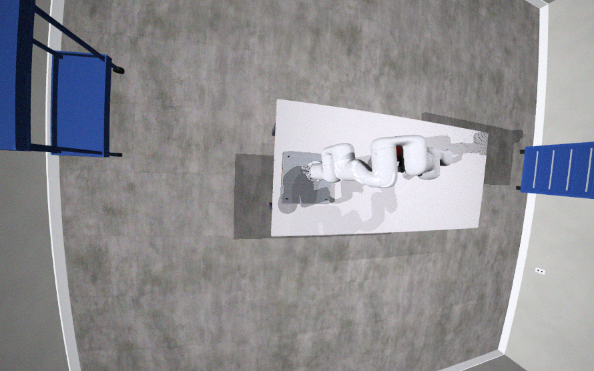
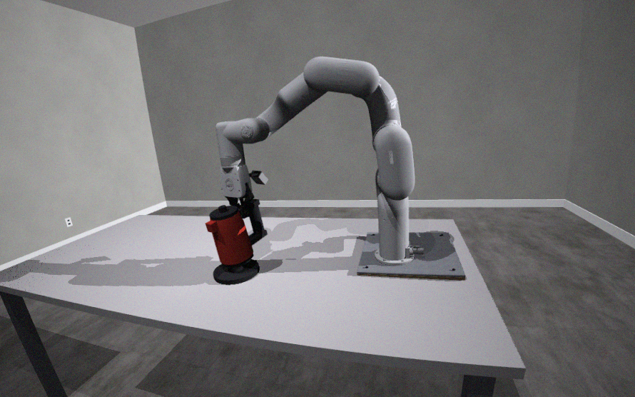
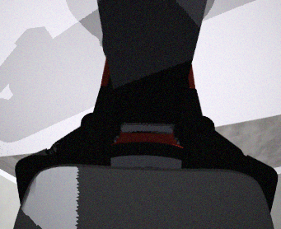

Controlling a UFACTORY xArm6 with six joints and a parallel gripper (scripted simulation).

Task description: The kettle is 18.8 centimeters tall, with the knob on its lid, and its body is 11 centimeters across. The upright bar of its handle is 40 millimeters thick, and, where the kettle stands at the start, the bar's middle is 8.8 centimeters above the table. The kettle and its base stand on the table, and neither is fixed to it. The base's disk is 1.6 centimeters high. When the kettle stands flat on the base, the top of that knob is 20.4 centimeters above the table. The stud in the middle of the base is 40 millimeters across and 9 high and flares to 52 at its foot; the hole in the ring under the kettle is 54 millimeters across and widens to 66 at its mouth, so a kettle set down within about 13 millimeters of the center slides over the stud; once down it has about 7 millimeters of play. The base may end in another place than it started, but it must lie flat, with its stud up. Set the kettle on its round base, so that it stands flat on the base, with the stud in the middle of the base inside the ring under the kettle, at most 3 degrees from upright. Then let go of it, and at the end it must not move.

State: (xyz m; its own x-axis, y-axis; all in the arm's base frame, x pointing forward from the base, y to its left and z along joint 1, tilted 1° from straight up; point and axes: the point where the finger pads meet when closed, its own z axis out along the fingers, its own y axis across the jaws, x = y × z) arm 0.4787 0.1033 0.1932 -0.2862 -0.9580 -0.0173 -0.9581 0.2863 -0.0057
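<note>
Right now the red kettle is 10 mm ahead of my hand, 20 mm to the left of it and 50 mm below it. The rest, counted from my hand: black round base (20 mm ahead, 60 mm to the left, 190 mm below).
</note>
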